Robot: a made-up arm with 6 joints.
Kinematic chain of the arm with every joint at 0, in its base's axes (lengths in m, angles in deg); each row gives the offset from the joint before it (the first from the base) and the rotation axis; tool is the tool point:
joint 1: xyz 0 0 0.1 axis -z
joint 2: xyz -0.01 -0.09 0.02 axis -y
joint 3: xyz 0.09 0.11 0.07 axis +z
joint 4: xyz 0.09 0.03 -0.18 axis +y
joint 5: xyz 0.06 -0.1 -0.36 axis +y
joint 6: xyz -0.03 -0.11 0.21 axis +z
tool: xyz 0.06 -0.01 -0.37
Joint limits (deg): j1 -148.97..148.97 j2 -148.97..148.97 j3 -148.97..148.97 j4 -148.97..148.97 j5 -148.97..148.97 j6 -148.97..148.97
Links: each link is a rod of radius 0.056 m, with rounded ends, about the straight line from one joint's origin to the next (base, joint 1, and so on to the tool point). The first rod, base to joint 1, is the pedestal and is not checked.
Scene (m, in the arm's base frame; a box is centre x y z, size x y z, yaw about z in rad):
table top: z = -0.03
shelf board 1: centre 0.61 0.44 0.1 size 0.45 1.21 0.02 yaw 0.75
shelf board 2: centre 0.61 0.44 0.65 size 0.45 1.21 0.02 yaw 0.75
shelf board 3: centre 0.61 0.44 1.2 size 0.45 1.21 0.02 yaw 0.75
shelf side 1: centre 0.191 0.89 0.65 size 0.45 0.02 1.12 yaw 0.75
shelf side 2: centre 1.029 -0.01 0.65 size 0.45 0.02 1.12 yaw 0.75
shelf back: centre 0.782 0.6 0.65 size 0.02 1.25 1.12 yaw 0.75
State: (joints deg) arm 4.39 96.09 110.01 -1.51 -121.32 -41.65
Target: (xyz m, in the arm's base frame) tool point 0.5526 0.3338 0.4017
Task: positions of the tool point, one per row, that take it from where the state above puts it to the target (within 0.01 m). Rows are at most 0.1 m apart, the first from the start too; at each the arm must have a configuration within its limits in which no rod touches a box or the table.
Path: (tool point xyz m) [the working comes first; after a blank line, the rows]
Joints at the target: 7.15 85.94 91.77 -11.07 -68.87 -67.30
Straight joint move there: clear.

1: 0.4107 0.3566 0.3718
2: 0.4568 0.3606 0.3826
3: 0.5048 0.3531 0.3933
4: 0.5526 0.3338 0.4017

